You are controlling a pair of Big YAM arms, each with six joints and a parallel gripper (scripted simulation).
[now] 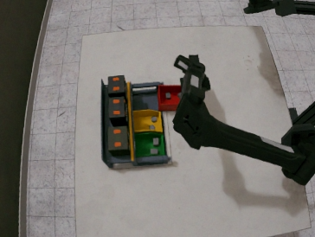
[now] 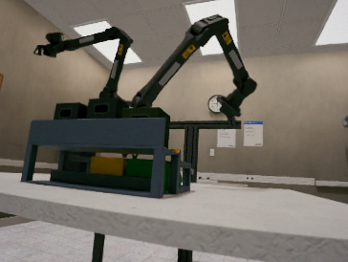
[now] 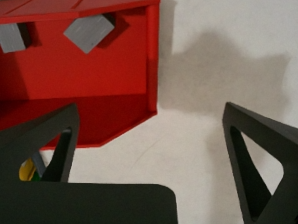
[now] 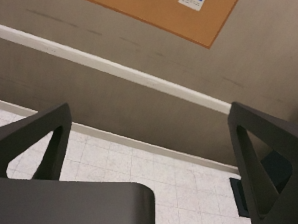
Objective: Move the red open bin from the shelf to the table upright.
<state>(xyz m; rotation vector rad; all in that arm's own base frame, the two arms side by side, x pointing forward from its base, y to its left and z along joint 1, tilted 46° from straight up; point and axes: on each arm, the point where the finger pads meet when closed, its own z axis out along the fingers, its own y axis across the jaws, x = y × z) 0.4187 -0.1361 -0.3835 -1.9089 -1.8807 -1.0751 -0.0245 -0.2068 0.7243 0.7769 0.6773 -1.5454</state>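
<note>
My left hand is 80 mm short of the red bin and 60 mm above it. Round my left hand: green bin (240 mm ahead, 230 mm to the left, 70 mm below); then yellow bin (240 mm ahead, 120 mm to the left, 70 mm below).
</note>
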